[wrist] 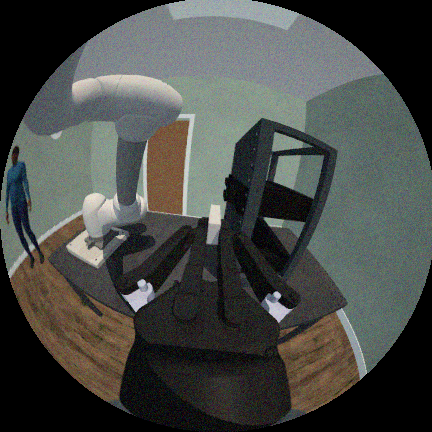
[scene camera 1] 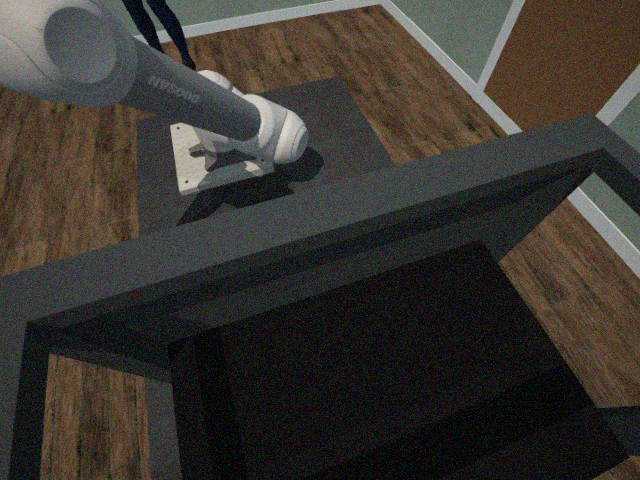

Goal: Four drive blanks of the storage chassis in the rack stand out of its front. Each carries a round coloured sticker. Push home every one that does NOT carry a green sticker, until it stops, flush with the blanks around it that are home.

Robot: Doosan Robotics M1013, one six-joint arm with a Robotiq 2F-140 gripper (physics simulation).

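Seen in the pictures: gripper, fingertip midpoint: (wrist: 214, 212); arm's base at its link origin: (wrist: 101, 237) (scene camera 1: 228, 147).
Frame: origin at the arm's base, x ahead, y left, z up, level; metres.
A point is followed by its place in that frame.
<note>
The dark rack (scene camera 1: 330, 206) @[z 0.587, x 0.779, y 0.114 m] (wrist: 261, 175) @[z 0.430, x 0.790, y -0.120 m] stands on the table, seen from above and behind in scene camera 1 and from its side in the wrist view. The black storage chassis (scene camera 1: 392, 330) @[z 0.388, x 0.841, y 0.177 m] (wrist: 287, 201) @[z 0.364, x 0.912, y -0.086 m] sits in it. Its front is nearly edge-on in the wrist view, where small dark parts (wrist: 229, 189) @[z 0.372, x 0.713, y -0.089 m] stick out. No coloured sticker shows, so I cannot tell which blank is which or how far each stands out. My gripper (wrist: 214, 212) @[z 0.360, x 0.677, y -0.256 m] is shut and empty, with its pale fingertips together, apart from the rack and left of its front in the wrist view. It does not show in scene camera 1.
The white arm (scene camera 1: 279, 129) @[z 0.222, x 0.239, y 0.160 m] (wrist: 127, 100) @[z 0.582, x 0.458, y -0.220 m] rises from its base plate (scene camera 1: 183, 170) @[z -0.009, x 0.053, y -0.167 m] (wrist: 95, 250) @[z -0.008, x 0.056, y -0.111 m] on the dark table (scene camera 1: 341, 113) @[z -0.040, x -0.095, y 0.467 m] (wrist: 320, 295) @[z -0.040, x 1.268, y -0.210 m]. The rack's open frame surrounds the chassis. A person (wrist: 18, 185) stands beyond the table at the left; a brown door (scene camera 1: 563, 56) (wrist: 167, 170) is behind.
</note>
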